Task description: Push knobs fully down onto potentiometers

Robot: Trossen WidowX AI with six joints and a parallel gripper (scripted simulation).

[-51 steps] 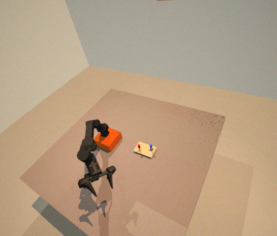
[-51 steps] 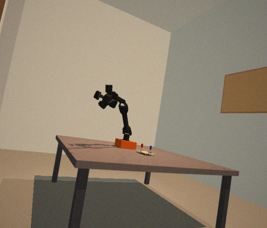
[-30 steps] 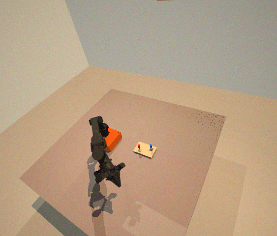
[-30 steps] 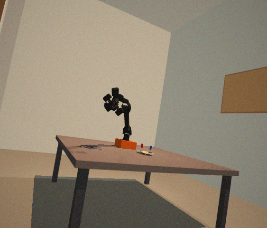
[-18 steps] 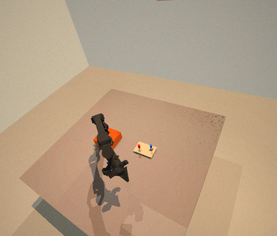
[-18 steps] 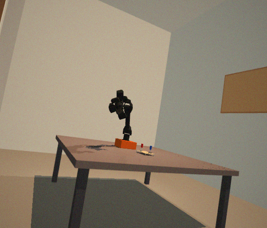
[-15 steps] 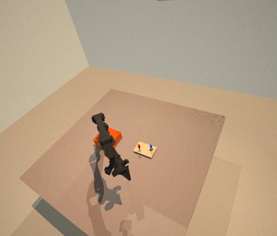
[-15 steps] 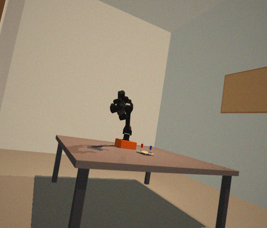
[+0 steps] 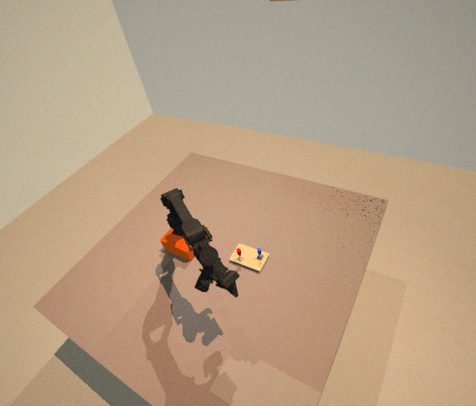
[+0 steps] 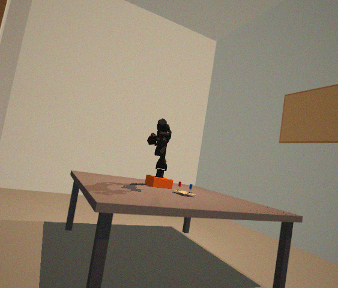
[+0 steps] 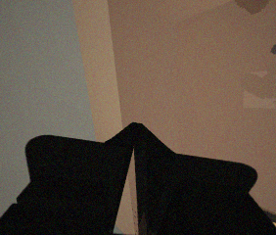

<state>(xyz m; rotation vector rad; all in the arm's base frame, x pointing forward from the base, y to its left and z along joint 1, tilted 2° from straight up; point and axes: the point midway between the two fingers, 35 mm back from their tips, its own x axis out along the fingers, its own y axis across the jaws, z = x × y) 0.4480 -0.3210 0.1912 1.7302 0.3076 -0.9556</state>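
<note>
Right now my gripper tip is 14 cm past the red knob, 29 cm to the right of it and 18 cm above it. The rest, counted from my gripper tip: blue knob (5 cm behind, 32 cm to the left, 18 cm below).
</note>
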